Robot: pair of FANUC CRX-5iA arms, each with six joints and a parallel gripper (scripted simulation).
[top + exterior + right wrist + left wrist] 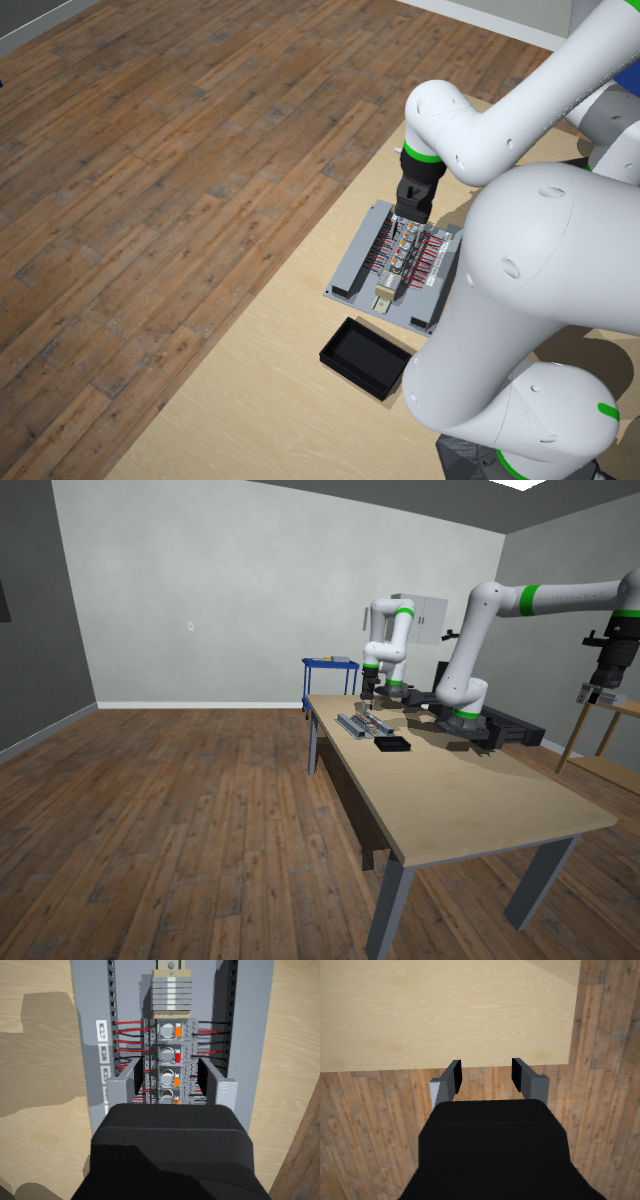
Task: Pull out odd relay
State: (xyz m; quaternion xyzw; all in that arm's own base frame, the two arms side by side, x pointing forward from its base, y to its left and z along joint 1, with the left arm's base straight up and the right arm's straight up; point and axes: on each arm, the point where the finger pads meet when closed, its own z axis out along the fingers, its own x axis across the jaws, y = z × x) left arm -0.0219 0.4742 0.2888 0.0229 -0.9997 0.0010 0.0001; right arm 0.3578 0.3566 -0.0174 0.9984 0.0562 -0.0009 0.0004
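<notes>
Right now my right hand is 9 cm above the red-button relay. Round my right hand: orange-button relay (3 cm to the left, 9 cm below); then relay panel (1 cm to the right, 11 cm below); then black parts tray (4 cm behind, 26 cm to the left, 12 cm below).
</notes>
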